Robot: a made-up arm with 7 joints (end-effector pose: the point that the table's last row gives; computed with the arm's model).
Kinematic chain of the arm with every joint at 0, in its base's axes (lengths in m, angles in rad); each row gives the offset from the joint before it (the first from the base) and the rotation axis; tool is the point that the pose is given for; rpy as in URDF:
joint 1: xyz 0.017 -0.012 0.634 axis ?
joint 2: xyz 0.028 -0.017 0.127 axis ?
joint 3: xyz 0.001 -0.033 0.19 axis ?
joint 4: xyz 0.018 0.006 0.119 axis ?
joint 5: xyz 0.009 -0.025 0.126 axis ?
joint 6: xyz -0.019 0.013 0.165 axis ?
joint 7: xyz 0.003 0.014 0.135 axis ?
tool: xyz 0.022 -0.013 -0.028 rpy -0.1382 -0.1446 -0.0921
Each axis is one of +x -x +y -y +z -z.
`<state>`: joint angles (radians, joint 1 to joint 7).
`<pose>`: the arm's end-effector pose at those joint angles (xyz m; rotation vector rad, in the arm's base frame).
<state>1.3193 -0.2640 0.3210 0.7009 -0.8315 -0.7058 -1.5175</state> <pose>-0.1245 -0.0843 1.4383 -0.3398 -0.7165 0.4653</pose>
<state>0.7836 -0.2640 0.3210 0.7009 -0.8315 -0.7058 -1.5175</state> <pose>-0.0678 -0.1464 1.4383 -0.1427 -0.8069 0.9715</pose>
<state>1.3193 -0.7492 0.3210 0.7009 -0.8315 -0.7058 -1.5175</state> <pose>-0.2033 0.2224 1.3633 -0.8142 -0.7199 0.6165</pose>
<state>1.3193 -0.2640 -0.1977 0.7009 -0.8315 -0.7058 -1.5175</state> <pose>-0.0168 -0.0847 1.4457 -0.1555 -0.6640 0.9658</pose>
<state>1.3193 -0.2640 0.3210 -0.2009 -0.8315 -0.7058 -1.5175</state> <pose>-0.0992 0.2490 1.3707 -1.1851 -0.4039 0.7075</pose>
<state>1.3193 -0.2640 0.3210 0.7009 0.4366 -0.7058 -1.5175</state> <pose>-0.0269 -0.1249 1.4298 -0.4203 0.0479 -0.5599</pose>
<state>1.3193 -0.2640 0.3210 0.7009 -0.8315 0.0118 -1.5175</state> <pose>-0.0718 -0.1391 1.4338 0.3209 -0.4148 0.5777</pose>
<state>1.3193 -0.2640 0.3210 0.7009 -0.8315 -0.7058 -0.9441</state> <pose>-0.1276 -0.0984 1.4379 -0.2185 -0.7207 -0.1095</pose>
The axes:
joint 1: -z
joint 2: +y
joint 3: -z
joint 4: +y
joint 5: -z
joint 6: +y
joint 7: -z

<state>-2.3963 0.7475 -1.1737 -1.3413 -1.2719 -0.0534 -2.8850</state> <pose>0.1584 0.4241 1.0928 -0.4009 0.9779 0.8462</pose>
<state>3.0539 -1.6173 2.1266 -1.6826 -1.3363 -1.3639 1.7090</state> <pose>0.2604 -0.2513 0.7776 2.2010 0.1733 -0.5366</pose>
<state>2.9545 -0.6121 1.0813 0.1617 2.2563 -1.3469 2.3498</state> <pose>0.1738 0.1890 1.3176 0.6803 -0.4675 -2.1796</pose>
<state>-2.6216 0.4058 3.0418 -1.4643 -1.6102 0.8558 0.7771</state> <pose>-0.3642 0.2817 0.9498 -1.6489 -1.2352 -0.5433</pose>
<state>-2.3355 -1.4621 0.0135 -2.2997 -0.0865 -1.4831 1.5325</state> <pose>0.0788 0.0301 0.6442 -1.0955 -0.5113 0.6615</pose>
